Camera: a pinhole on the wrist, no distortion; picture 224 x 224 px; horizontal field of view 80.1 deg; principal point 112.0 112.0 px. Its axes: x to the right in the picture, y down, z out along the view. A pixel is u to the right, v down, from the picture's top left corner.
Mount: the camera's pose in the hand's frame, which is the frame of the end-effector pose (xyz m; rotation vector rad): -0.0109 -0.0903 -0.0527 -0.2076 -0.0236 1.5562
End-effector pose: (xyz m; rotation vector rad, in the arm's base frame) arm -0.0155 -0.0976 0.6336 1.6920 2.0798 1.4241
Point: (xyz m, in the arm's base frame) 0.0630 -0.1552 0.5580
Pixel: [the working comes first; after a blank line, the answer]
In the camera's frame: 0.0817 0.0823 0.1317

195 195
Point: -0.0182 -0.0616 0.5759
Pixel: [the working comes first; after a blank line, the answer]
In the camera's frame: 0.0338 -0.0303 0.1054

155 74
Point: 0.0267 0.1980 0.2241
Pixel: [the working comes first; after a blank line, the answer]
In the camera's frame: -0.2366 -0.1207 0.4399

40 75
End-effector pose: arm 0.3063 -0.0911 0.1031 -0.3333 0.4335 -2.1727
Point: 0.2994 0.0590 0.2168
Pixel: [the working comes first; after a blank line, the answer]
In the camera's frame: -0.0624 0.0774 0.1311

49 191
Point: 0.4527 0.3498 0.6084
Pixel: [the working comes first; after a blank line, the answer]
In the camera's frame: -0.3259 0.3135 0.5002

25 196
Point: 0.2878 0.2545 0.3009
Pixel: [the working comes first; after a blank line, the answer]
In the camera's frame: -0.2211 0.2147 0.1684

outside the picture
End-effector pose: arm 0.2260 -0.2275 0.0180 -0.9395 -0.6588 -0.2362
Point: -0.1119 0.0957 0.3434
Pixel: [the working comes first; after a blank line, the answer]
In the camera's frame: -0.1636 -0.0637 0.5720

74 97
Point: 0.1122 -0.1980 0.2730
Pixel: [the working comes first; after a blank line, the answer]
In the camera's frame: -0.1401 -0.1149 0.2001

19 35
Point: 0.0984 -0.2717 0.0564
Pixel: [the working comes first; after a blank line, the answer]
In the camera's frame: -0.0311 0.0557 0.0926

67 192
